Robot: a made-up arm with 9 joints.
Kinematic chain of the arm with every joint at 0, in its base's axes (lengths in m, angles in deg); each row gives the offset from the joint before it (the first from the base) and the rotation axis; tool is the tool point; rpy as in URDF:
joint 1: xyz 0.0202 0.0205 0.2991 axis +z
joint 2: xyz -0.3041 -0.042 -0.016 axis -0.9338 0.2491 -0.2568
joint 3: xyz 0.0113 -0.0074 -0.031 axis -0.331 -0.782 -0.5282
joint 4: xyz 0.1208 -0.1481 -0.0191 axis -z
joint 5: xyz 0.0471 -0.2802 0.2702 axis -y
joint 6: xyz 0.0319 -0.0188 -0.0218 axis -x
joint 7: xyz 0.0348 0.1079 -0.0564 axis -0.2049 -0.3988 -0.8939
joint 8: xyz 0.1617 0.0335 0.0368 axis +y
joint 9: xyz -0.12 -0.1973 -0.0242 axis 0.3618 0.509 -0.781
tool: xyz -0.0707 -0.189 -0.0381 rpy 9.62 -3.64 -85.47
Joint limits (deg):
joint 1: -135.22..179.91
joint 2: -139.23..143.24
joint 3: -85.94..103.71
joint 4: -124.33..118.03
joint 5: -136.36..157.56
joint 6: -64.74..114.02
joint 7: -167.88..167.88
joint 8: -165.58..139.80
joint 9: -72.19..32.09
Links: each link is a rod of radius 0.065 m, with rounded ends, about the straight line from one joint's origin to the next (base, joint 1, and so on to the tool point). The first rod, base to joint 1, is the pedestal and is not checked.
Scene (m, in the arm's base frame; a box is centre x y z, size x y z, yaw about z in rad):
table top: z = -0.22
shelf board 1: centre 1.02 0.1 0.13 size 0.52 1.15 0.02 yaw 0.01
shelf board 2: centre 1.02 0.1 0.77 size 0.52 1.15 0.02 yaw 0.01
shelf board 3: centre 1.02 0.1 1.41 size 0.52 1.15 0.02 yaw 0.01
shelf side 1: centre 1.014 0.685 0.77 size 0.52 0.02 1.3 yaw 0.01
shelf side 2: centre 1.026 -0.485 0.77 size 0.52 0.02 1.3 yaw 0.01
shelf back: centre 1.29 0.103 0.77 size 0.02 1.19 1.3 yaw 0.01
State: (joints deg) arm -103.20 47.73 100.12 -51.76 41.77 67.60 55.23 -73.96 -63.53
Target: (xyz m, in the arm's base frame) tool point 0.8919 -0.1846 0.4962
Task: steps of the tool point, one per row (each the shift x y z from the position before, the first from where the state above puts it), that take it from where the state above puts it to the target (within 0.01 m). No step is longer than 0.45 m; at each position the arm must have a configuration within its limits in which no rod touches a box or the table.
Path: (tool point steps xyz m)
1: 0.2971 -0.1867 0.0227
2: 0.1965 -0.3381 -0.0191
3: 0.0073 -0.4115 -0.0800

